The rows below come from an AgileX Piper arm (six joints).
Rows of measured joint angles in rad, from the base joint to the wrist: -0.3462, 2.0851, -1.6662, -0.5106, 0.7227, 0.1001; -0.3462, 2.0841, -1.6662, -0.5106, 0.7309, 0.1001; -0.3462, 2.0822, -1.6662, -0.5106, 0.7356, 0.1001; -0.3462, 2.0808, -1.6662, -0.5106, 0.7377, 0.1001; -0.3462, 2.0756, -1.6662, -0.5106, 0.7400, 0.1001; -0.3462, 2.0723, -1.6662, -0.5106, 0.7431, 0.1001; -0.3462, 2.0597, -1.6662, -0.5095, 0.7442, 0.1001; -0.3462, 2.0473, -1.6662, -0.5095, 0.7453, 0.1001; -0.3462, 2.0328, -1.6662, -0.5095, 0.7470, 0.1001; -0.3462, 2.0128, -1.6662, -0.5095, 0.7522, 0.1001; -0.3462, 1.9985, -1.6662, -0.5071, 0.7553, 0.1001; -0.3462, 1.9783, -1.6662, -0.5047, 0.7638, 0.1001; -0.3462, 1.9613, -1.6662, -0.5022, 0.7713, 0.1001; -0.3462, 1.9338, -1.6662, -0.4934, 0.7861, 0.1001; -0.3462, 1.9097, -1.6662, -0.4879, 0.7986, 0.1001; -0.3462, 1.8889, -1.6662, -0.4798, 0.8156, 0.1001
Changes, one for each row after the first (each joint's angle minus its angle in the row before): 0.0000, -0.0010, 0.0000, 0.0000, 0.0082, 0.0000; 0.0000, -0.0019, 0.0000, 0.0000, 0.0047, 0.0000; 0.0000, -0.0014, 0.0000, 0.0000, 0.0021, 0.0000; 0.0000, -0.0052, 0.0000, 0.0000, 0.0023, 0.0000; 0.0000, -0.0033, 0.0000, 0.0000, 0.0031, 0.0000; 0.0000, -0.0126, 0.0000, 0.0011, 0.0011, 0.0000; 0.0000, -0.0124, 0.0000, 0.0000, 0.0011, 0.0000; 0.0000, -0.0145, 0.0000, 0.0000, 0.0017, 0.0000; 0.0000, -0.0200, 0.0000, 0.0000, 0.0052, 0.0000; 0.0000, -0.0143, 0.0000, 0.0024, 0.0031, 0.0000; 0.0000, -0.0202, 0.0000, 0.0024, 0.0085, 0.0000; 0.0000, -0.0170, 0.0000, 0.0025, 0.0075, 0.0000; 0.0000, -0.0275, 0.0000, 0.0088, 0.0148, 0.0000; 0.0000, -0.0241, 0.0000, 0.0055, 0.0125, 0.0000; 0.0000, -0.0208, 0.0000, 0.0081, 0.0170, 0.0000
